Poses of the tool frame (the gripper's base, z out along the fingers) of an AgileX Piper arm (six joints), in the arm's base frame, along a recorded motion.
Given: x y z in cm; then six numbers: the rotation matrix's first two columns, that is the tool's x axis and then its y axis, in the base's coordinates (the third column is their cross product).
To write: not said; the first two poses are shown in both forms.
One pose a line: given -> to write
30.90, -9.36, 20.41, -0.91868, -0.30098, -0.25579, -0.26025, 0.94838, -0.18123 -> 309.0, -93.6, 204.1, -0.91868, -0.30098, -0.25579, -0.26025, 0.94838, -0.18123
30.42, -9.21, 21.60, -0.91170, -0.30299, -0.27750, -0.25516, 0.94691, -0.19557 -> 304.2, -92.1, 216.0, -0.91170, -0.30299, -0.27750, -0.25516, 0.94691, -0.19557
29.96, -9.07, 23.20, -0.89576, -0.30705, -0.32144, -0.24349, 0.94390, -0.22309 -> 299.6, -90.7, 232.0, -0.89576, -0.30705, -0.32144, -0.24349, 0.94390, -0.22309
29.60, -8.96, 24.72, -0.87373, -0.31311, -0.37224, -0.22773, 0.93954, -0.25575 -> 296.0, -89.6, 247.2, -0.87373, -0.31311, -0.37224, -0.22773, 0.93954, -0.25575
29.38, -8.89, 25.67, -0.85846, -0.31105, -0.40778, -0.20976, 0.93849, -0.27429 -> 293.8, -88.9, 256.7, -0.85846, -0.31105, -0.40778, -0.20976, 0.93849, -0.27429
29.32, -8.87, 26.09, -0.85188, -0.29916, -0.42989, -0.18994, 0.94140, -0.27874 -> 293.2, -88.7, 260.9, -0.85188, -0.29916, -0.42989, -0.18994, 0.94140, -0.27874
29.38, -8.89, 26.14, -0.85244, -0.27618, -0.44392, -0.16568, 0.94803, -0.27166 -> 293.8, -88.9, 261.4, -0.85244, -0.27618, -0.44392, -0.16568, 0.94803, -0.27166
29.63, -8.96, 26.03, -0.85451, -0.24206, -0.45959, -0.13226, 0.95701, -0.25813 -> 296.3, -89.6, 260.3, -0.85451, -0.24206, -0.45959, -0.13226, 0.95701, -0.25813
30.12, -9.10, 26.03, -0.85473, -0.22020, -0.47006, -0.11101, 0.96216, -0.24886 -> 301.2, -91.0, 260.3, -0.85473, -0.22020, -0.47006, -0.11101, 0.96216, -0.24886
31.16, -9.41, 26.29, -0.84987, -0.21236, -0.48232, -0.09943, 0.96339, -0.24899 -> 311.6, -94.1, 262.9, -0.84987, -0.21236, -0.48232, -0.09943, 0.96339, -0.24899
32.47, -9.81, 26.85, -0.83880, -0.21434, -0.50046, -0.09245, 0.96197, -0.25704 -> 324.7, -98.1, 268.5, -0.83880, -0.21434, -0.50046, -0.09245, 0.96197, -0.25704
